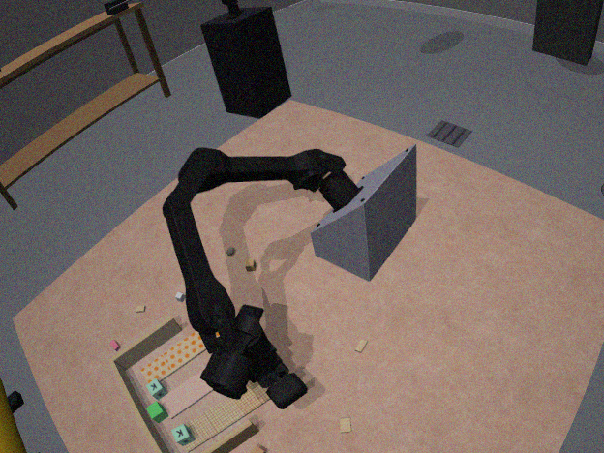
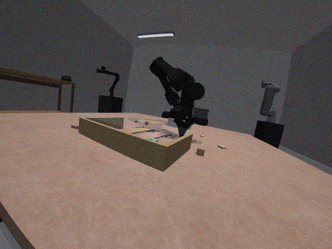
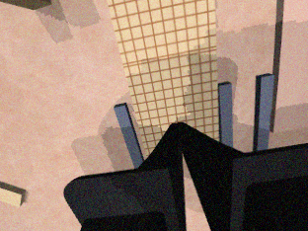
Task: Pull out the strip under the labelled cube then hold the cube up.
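Now: gripper tip 10 cm short of the grid strip and 3 cm to the left of it. From my gripper tip the other things lie so: pink piece (38 cm to the right, 17 cm ahead).
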